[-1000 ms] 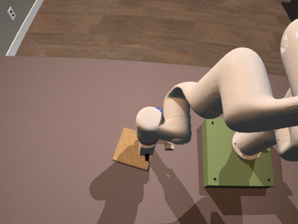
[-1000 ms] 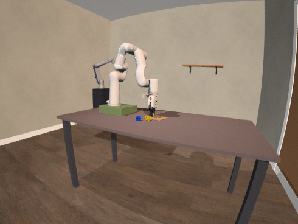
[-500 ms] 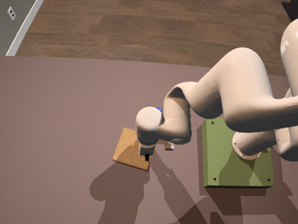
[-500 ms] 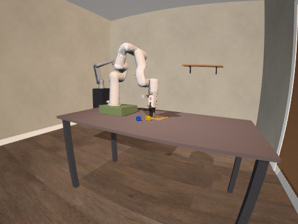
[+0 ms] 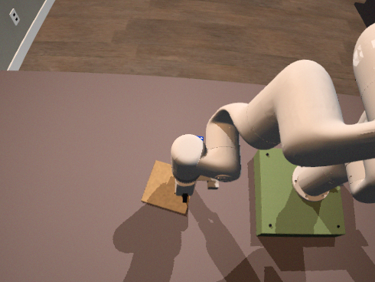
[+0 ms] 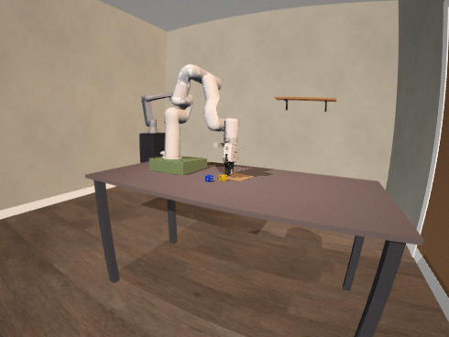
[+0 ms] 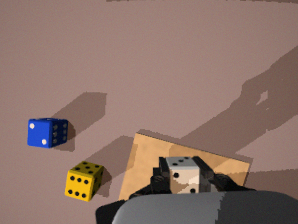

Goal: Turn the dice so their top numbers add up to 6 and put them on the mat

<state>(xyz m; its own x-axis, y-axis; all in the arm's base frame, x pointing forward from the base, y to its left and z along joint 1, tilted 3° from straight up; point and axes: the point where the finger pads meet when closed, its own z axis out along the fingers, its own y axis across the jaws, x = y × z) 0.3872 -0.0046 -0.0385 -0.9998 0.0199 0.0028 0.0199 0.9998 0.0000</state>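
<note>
Now: hand 1 cm above the white die. Round my hand: yellow die (11 cm to the right, 1 cm below, 1 cm ahead); then blue die (15 cm to the right, 5 cm behind, 1 cm below); then tan mat (5 cm ahead, 3 cm below).
</note>
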